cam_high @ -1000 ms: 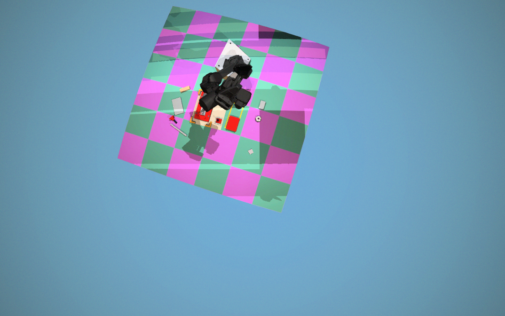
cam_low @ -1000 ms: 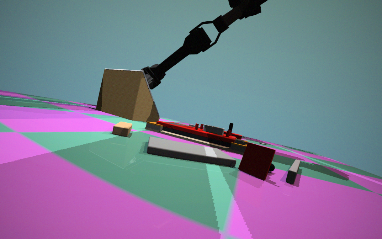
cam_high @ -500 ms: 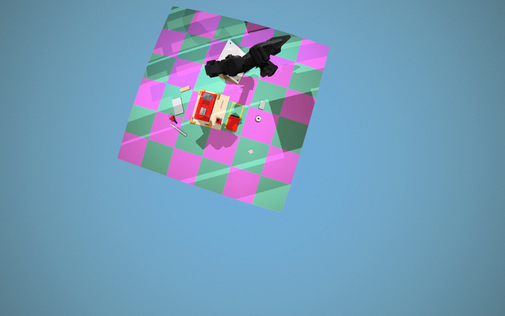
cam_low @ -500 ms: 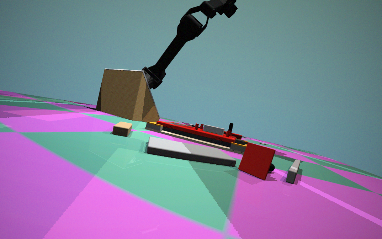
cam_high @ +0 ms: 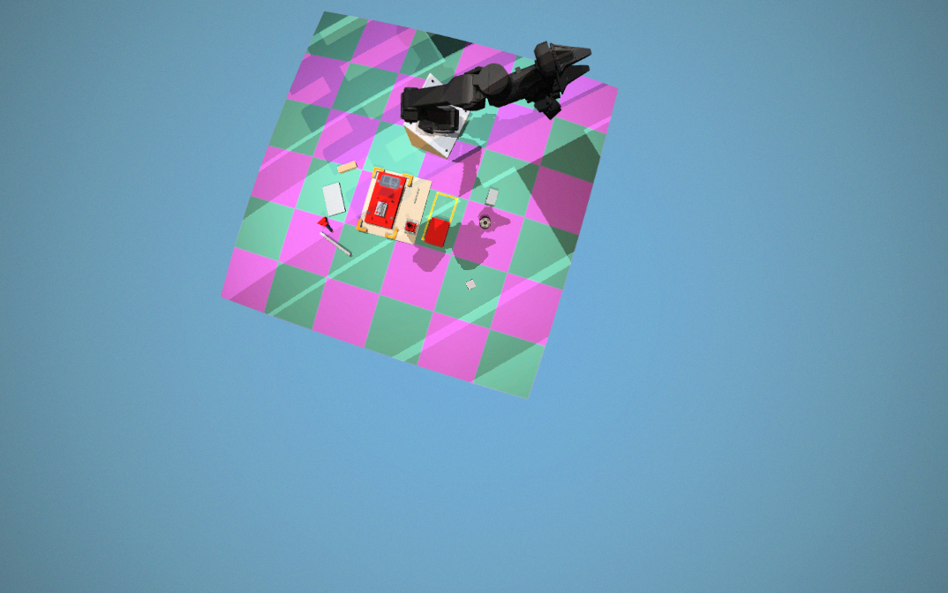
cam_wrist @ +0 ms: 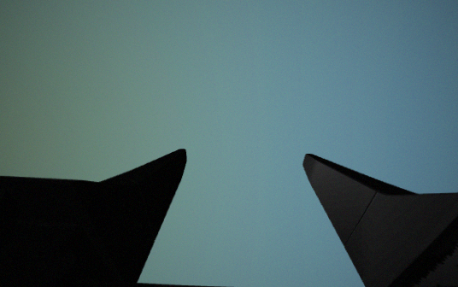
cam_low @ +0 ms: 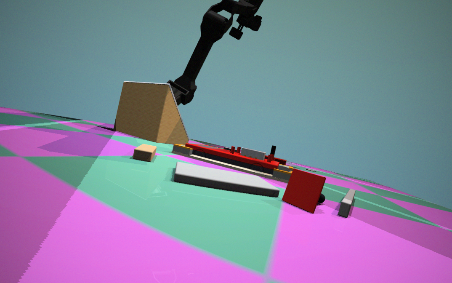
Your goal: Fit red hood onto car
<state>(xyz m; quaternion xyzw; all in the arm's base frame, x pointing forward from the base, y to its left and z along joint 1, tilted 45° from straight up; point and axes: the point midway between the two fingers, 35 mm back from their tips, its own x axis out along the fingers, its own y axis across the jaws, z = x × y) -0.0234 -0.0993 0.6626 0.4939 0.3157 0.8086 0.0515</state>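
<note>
The red hood lies 660 mm below my gripper tip, 330 mm ahead of it and 280 mm to the right of it. The rest, counted from my gripper tip: beige jig: 660 mm below, 490 mm to the right, 280 mm ahead; small square: 670 mm below, 480 mm ahead, 110 mm to the right; grey engine block: 650 mm below, 500 mm to the right, 300 mm ahead.
</note>
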